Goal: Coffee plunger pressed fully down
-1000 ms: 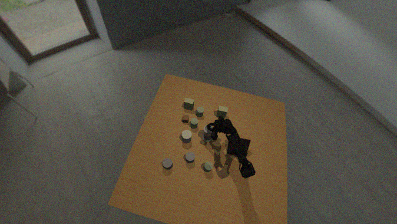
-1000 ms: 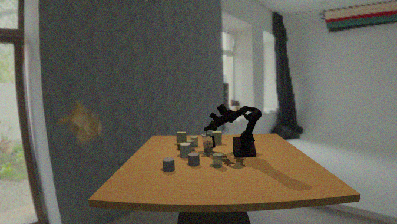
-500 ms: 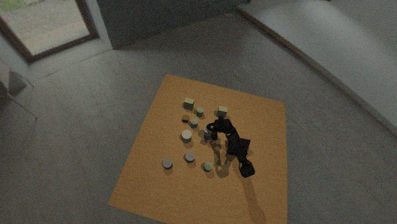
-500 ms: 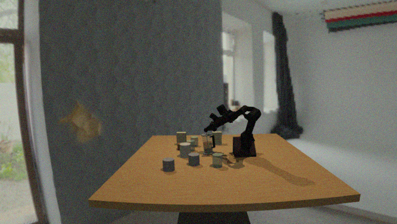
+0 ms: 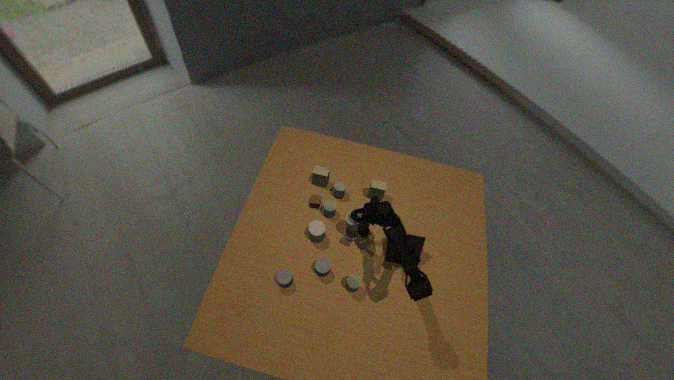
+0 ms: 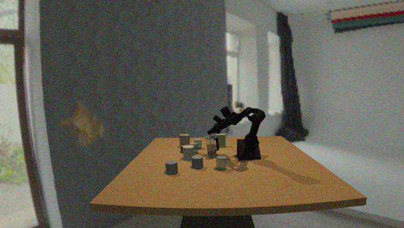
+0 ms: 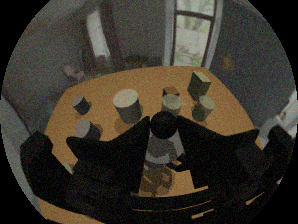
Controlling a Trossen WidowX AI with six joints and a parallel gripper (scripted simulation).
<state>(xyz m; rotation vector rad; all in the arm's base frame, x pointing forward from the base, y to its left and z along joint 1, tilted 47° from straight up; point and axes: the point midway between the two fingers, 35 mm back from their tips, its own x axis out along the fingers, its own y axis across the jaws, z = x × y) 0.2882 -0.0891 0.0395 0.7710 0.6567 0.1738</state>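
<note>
Right now my gripper tip is 3 cm past the coffee press, 1 cm to the left of it and 9 cm above it.
</note>
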